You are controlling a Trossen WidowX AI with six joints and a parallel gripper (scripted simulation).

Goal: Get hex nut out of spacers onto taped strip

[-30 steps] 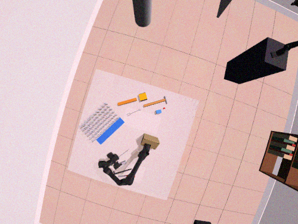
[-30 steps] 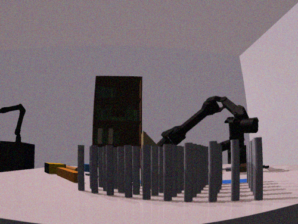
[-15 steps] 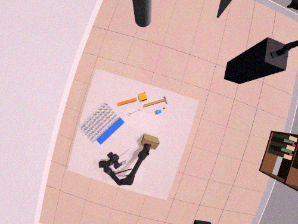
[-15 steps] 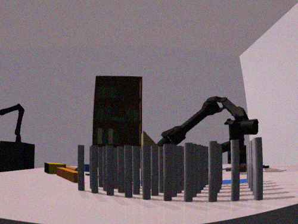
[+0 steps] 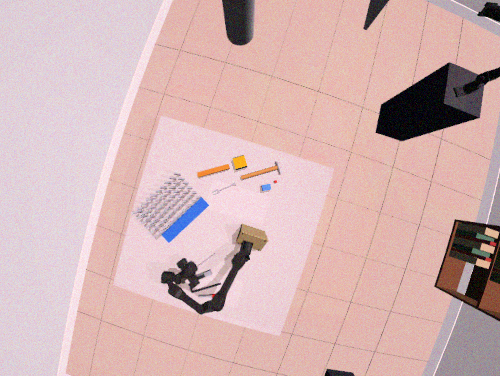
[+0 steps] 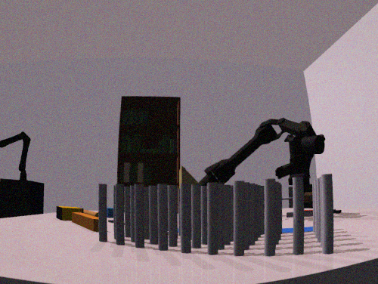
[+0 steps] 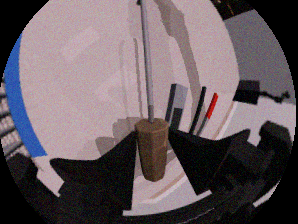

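Now: gripper tip 6 cm to the right of the grey block, 5 cm past it and 5 cm above it. The rest, counted from my gripper tip: red-handled tool: 19 cm to the left, 16 cm behind, 6 cm below; then blue taped strip: 29 cm to the right, 16 cm ahead, 7 cm below; then orange bar: 68 cm to the right, 5 cm below, 4 cm ahead.
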